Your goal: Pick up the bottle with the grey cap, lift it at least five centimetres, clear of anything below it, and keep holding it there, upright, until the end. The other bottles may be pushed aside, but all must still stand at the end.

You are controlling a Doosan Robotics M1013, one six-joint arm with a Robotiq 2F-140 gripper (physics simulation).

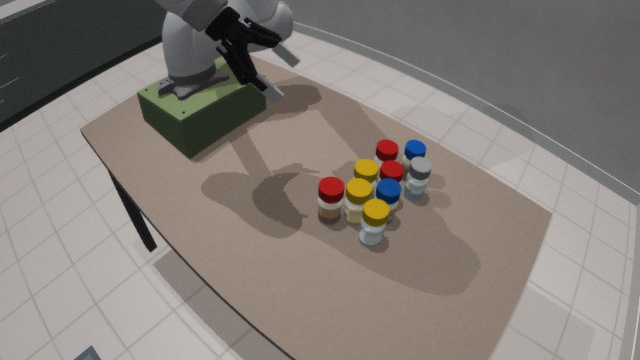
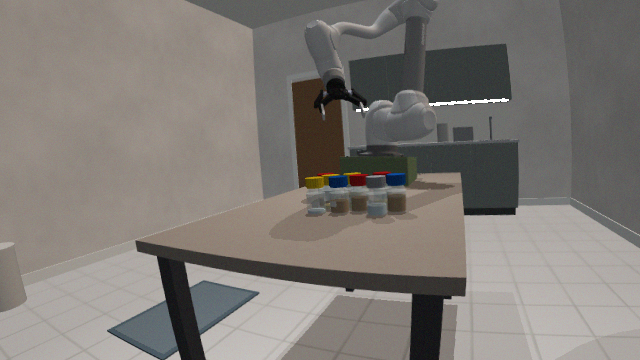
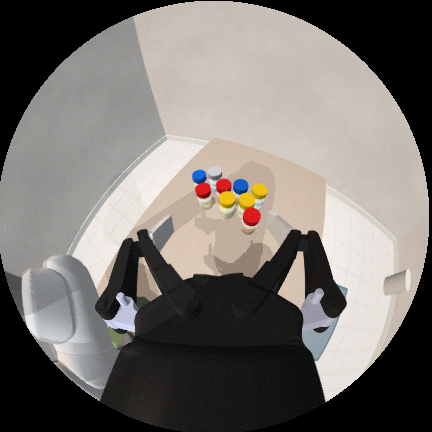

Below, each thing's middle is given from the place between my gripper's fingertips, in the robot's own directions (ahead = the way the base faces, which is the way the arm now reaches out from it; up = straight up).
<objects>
Now: hand 26 cm short of the yellow-capped bottle (image 1: pixel 375 213), 1 cm to the right of it and 24 cm above it. Also, from my hand: grey-capped bottle (image 2: pixel 376 196): 24 cm ahead, 19 cm to the left, 24 cm below.
</objects>
